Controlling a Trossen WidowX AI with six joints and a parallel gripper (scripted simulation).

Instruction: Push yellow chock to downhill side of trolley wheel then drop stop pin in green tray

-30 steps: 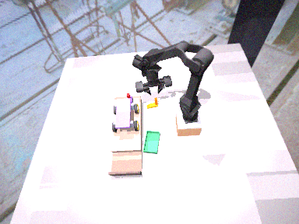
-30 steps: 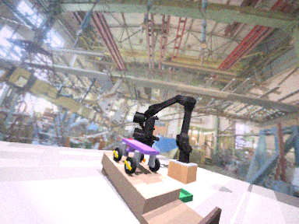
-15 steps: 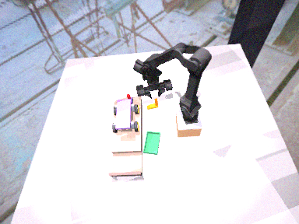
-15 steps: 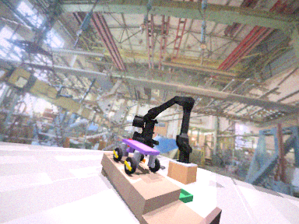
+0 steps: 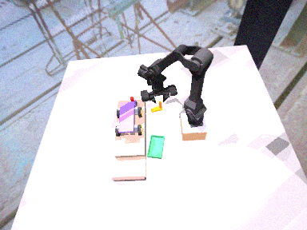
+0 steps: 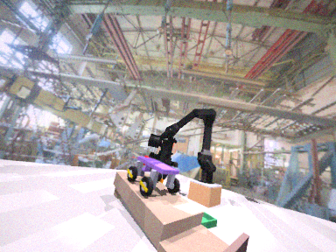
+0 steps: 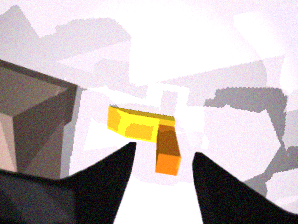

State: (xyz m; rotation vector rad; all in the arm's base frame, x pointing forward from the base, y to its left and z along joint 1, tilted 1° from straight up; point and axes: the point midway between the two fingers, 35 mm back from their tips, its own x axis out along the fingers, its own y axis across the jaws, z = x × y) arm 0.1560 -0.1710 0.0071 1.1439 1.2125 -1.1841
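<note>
My gripper tip is now 4 cm above the yellow chock, 2 cm short of it and 1 cm to the right of it. The rest, counted from my gripper tip: brown ramp: 17 cm ahead, 12 cm to the left, 1 cm below; red-headed stop pin: 14 cm ahead, 7 cm above, 1 cm to the left; purple trolley: 17 cm ahead, 12 cm to the left, 5 cm above.
</note>
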